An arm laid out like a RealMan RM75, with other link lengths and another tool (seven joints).
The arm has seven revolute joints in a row. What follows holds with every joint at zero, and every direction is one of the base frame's.
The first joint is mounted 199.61 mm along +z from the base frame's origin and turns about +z.
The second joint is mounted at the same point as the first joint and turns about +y.
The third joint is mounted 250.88 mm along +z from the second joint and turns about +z.
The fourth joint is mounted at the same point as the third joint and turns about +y.
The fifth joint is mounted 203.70 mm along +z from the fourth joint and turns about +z.
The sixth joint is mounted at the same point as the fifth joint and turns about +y.
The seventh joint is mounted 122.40 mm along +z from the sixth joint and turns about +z.
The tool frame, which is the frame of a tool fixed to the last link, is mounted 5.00 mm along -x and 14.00 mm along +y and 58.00 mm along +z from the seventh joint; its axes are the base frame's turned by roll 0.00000, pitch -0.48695 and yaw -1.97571 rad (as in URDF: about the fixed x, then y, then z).
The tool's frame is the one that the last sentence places.
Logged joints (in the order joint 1, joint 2, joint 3, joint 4, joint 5, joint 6, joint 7), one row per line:
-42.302 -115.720 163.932 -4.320 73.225 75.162 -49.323
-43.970 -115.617 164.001 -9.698 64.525 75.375 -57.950
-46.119 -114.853 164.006 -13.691 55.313 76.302 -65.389
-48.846 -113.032 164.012 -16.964 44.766 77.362 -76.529
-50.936 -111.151 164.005 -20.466 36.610 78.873 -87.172
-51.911 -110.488 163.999 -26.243 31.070 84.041 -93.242
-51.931 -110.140 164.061 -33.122 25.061 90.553 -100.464
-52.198 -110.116 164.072 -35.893 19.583 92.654 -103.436
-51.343 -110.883 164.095 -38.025 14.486 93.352 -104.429
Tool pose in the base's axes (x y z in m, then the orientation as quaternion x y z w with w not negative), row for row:
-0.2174 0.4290 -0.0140 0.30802 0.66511 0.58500 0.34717
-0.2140 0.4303 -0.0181 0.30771 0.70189 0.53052 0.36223
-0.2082 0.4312 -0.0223 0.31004 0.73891 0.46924 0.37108
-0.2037 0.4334 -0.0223 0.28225 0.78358 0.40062 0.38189
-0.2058 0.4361 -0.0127 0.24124 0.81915 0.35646 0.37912
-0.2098 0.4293 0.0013 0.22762 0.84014 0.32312 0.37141
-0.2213 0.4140 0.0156 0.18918 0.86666 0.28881 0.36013
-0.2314 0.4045 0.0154 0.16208 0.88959 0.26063 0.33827
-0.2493 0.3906 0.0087 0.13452 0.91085 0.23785 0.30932
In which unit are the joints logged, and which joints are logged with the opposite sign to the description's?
The joints are logged in degrees. Opposite sign: joint 5.
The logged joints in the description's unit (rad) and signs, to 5 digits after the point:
-0.73831 -2.01970 2.86115 -0.07540 -1.27802 1.31182 -0.86085
-0.76742 -2.01790 2.86236 -0.16926 -1.12617 1.31554 -1.01142
-0.80493 -2.00456 2.86244 -0.23895 -0.96539 1.33172 -1.14125
-0.85252 -1.97278 2.86255 -0.29608 -0.78131 1.35022 -1.33568
-0.88900 -1.93995 2.86243 -0.35720 -0.63897 1.37659 -1.52144
-0.90602 -1.92838 2.86232 -0.45803 -0.54227 1.46679 -1.62738
-0.90637 -1.92231 2.86340 -0.57809 -0.43740 1.58045 -1.75343
-0.91103 -1.92189 2.86360 -0.62645 -0.34179 1.61712 -1.80530
-0.89610 -1.93527 2.86400 -0.66366 -0.25283 1.62930 -1.82263

